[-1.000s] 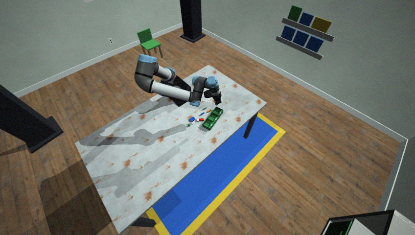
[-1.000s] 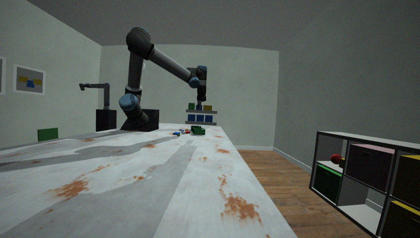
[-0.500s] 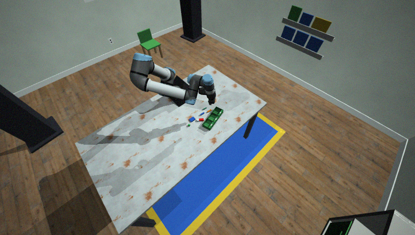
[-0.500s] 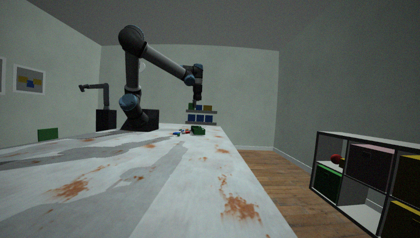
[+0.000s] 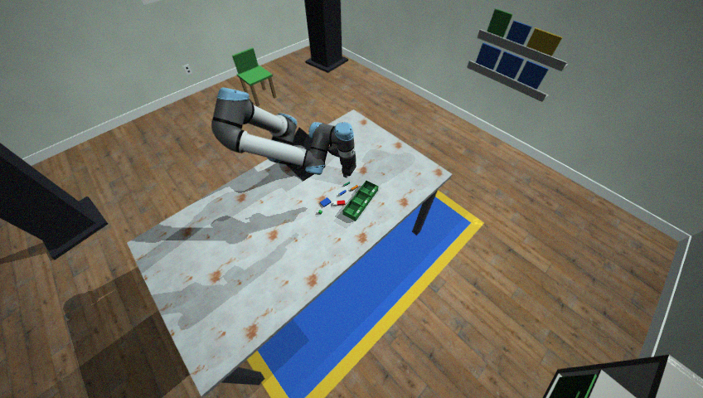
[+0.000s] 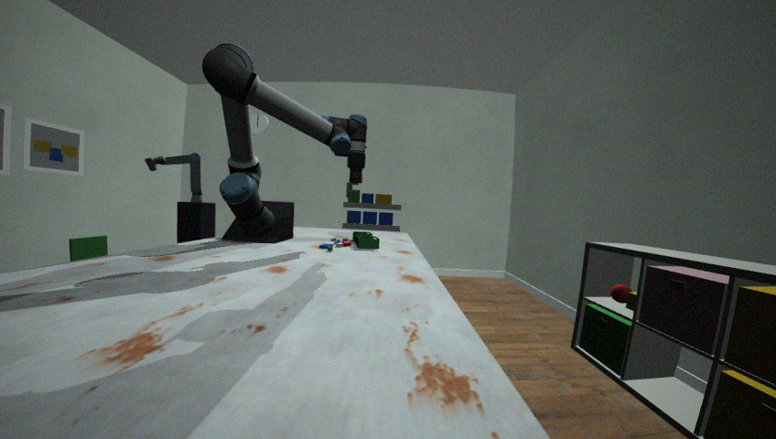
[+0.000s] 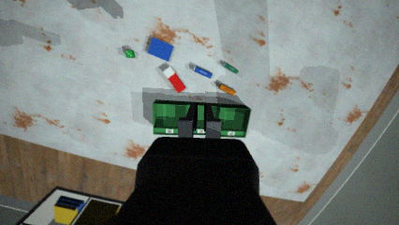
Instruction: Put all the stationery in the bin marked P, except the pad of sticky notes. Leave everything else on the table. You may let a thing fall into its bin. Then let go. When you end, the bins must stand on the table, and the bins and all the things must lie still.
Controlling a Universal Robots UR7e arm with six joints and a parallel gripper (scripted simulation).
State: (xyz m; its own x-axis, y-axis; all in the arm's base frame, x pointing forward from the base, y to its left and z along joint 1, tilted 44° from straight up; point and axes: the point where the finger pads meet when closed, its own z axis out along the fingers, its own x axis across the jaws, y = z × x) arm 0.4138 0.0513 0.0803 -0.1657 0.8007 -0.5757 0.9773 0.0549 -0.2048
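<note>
My hand is 80 mm short of the green bin, 40 mm to the right of it and 200 mm above it. Round my hand: blue marker: 40 mm behind, 10 mm to the left, 210 mm below; red-and-white eraser: 20 mm behind, 60 mm to the right, 210 mm below; orange marker: 10 mm behind, 90 mm to the left, 210 mm below.
</note>
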